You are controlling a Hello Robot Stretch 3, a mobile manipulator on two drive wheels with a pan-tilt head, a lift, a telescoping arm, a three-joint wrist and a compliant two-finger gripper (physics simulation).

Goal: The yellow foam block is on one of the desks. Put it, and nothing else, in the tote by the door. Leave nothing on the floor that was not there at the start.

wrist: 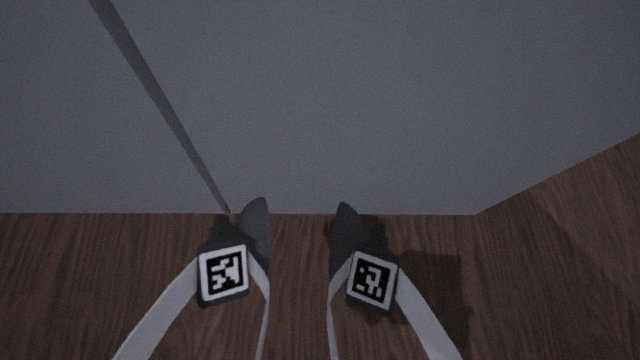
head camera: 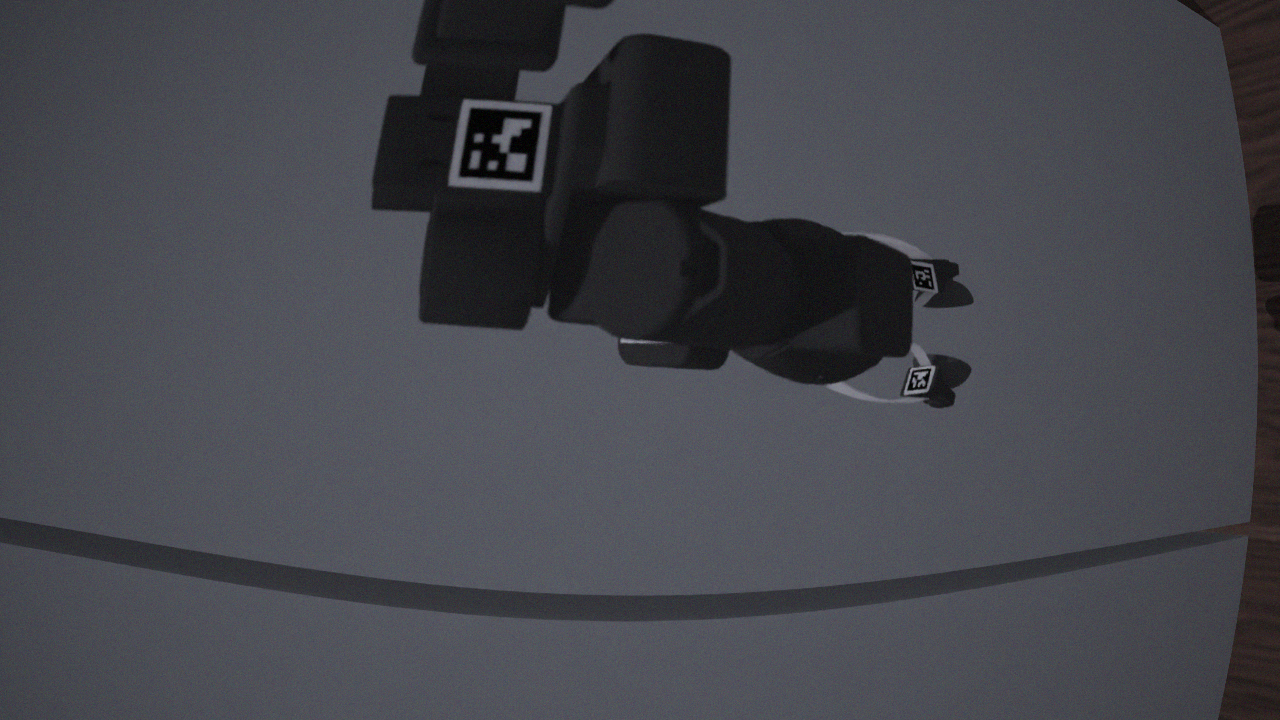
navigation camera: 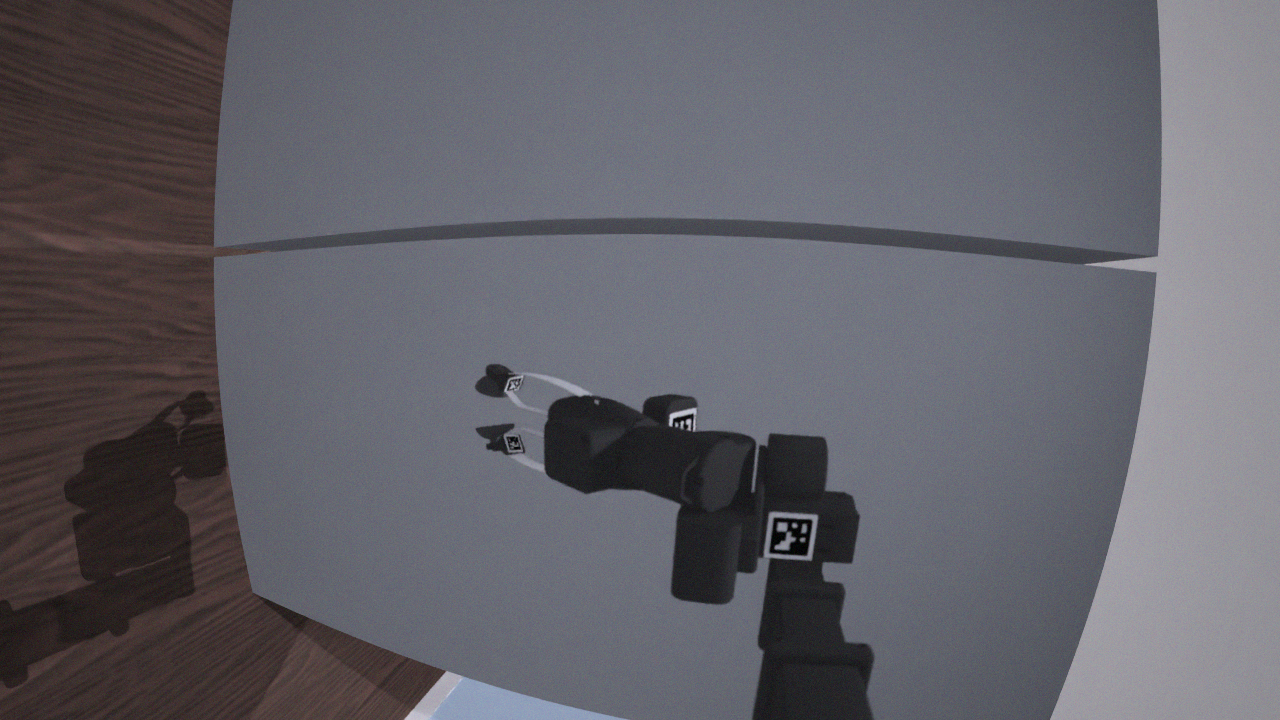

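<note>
My gripper is open, with its two fingertips apart and no object between them. It hangs above a grey flat top, which looks like a desk top. Its height above that top is hard to tell. In the wrist view the fingertips overlap the top's straight edge, with brown wood-grain floor beyond. The yellow foam block and the tote do not show in these views.
A second grey top lies alongside, across a narrow dark gap. Wood floor borders them and bears my arm's shadow. A pale surface stands at the right, a light-blue panel at the bottom.
</note>
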